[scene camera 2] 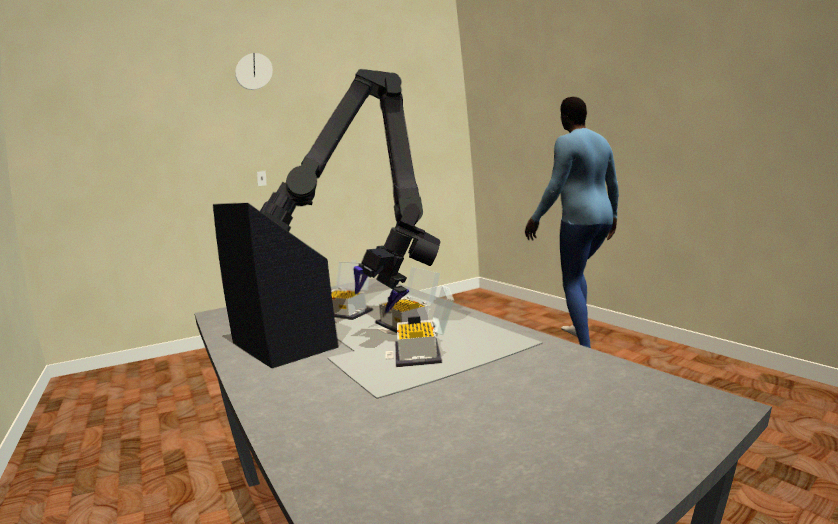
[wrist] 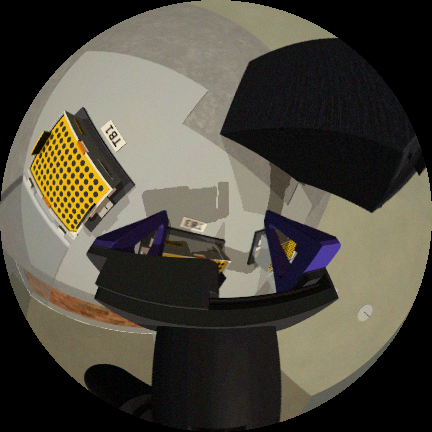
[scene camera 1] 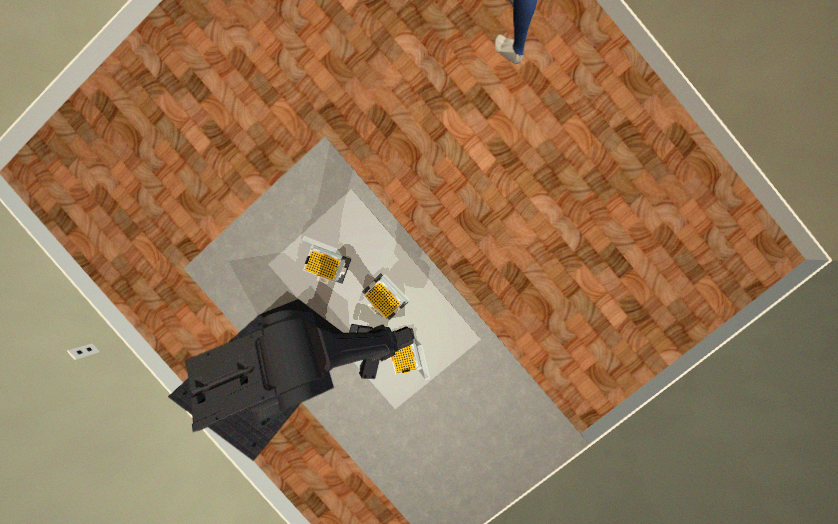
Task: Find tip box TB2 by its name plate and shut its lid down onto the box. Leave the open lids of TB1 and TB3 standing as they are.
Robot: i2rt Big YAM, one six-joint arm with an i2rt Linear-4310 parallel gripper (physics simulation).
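Pixels of known places: gripper, fingertip midpoint: (scene camera 2: pixel 370 303) (wrist: pixel 215 215) (scene camera 1: pixel 364 330); arm's base, origin of the base link: (scene camera 2: pixel 269 226).
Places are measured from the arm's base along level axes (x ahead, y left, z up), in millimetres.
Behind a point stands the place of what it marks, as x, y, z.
Note:
The far box (scene camera 1: pixel 321 265) (scene camera 2: pixel 341 302) @(210, 213, -278), in the wrist view the box (wrist: pixel 287 248) @(213, 267, -268) partly behind the right finger, is TB2 by elimination; its plate is unreadable. Its clear lid (scene camera 2: pixel 351 274) @(276, 319, -220) stands open. TB1 (scene camera 1: pixel 404 359) @(294, -196, -268) (scene camera 2: pixel 418 350) (wrist: pixel 70 172) @(286, -169, -269) has a readable plate (wrist: pixel 113 135) @(233, -158, -324) and its lid (scene camera 1: pixel 423 360) @(376, -203, -183) open. The middle box (scene camera 1: pixel 383 299) @(349, 38, -269) (scene camera 2: pixel 404 305) @(350, 39, -269) has a plate (wrist: pixel 193 224) @(281, 25, -324) that seems to read TB3; its lid (scene camera 2: pixel 425 281) @(422, 50, -214) is open. My gripper (scene camera 2: pixel 372 301) @(240, -19, -230) (wrist: pixel 215 215) @(240, -19, -230) is open and empty, low by the boxes; its fingertips are hidden in scene camera 1.
The boxes stand on a pale mat (scene camera 1: pixel 448 333) @(481, -217, -326) (scene camera 2: pixel 482 346) @(445, -233, -326) on the grey table (scene camera 1: pixel 463 432) @(318, -598, -329) (scene camera 2: pixel 494 432) @(267, -610, -329). The arm's tall black pedestal (scene camera 2: pixel 278 290) @(-3, -86, -143) (wrist: pixel 310 110) @(119, -40, -180) stands at the table's edge. A person (scene camera 1: pixel 524 24) (scene camera 2: pixel 584 179) is on the floor beyond the table.

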